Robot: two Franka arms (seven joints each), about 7 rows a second.
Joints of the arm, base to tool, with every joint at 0 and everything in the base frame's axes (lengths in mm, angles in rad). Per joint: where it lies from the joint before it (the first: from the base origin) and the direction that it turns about. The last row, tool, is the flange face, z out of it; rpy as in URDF.
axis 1: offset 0 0 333 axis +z
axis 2: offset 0 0 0 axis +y
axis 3: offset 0 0 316 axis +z
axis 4: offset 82.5 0 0 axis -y
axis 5: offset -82.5 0 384 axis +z
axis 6: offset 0 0 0 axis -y
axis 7: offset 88 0 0 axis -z
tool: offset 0 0 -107 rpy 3.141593 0 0
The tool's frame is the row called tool.
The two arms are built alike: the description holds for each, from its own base.
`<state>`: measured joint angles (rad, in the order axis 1, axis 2, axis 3, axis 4, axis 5, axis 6, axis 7); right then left.
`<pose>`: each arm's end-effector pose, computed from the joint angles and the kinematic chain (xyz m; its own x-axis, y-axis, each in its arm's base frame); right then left.
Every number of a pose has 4 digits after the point.
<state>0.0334 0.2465 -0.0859 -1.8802 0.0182 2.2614 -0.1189 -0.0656 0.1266 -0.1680 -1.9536 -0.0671 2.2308 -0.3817</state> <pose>0.6277 -0.0296 0.3931 0.9892 0.0606 0.1337 0.0583 -0.9981 0.0215 0.5840 -0.1382 0.4294 0.9751 0.1929 0.1092 0.1784 -0.9754 0.1297</pose>
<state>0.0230 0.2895 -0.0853 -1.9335 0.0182 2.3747 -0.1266 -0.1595 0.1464 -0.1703 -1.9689 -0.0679 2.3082 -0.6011</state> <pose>0.6266 -0.0362 0.3529 0.9869 0.0591 0.1498 0.0553 -0.9980 0.0290 0.5736 -0.1944 0.4184 0.9414 0.3185 0.1109 0.2967 -0.9385 0.1764</pose>
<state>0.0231 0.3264 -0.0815 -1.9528 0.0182 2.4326 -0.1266 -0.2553 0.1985 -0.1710 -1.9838 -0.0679 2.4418 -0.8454</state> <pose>0.6271 -0.0341 0.3270 0.9865 0.0633 0.1512 0.0591 -0.9977 0.0316 0.5637 -0.2516 0.3945 0.8794 0.4648 0.1032 0.4293 -0.8677 0.2507</pose>
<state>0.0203 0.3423 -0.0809 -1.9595 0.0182 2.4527 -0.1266 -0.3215 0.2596 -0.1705 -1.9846 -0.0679 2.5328 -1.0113</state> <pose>0.6268 -0.0355 0.3161 0.9870 0.0613 0.1487 0.0571 -0.9978 0.0326 0.5555 -0.2912 0.3669 0.8281 0.5564 0.0688 0.5166 -0.8049 0.2919</pose>
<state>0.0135 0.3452 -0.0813 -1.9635 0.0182 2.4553 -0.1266 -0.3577 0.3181 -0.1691 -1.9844 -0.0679 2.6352 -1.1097</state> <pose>0.6256 -0.0400 0.3128 0.9880 0.0542 0.1444 0.0500 -0.9982 0.0325 0.5536 -0.3133 0.3423 0.7870 0.6148 0.0525 0.5654 -0.7526 0.3374</pose>
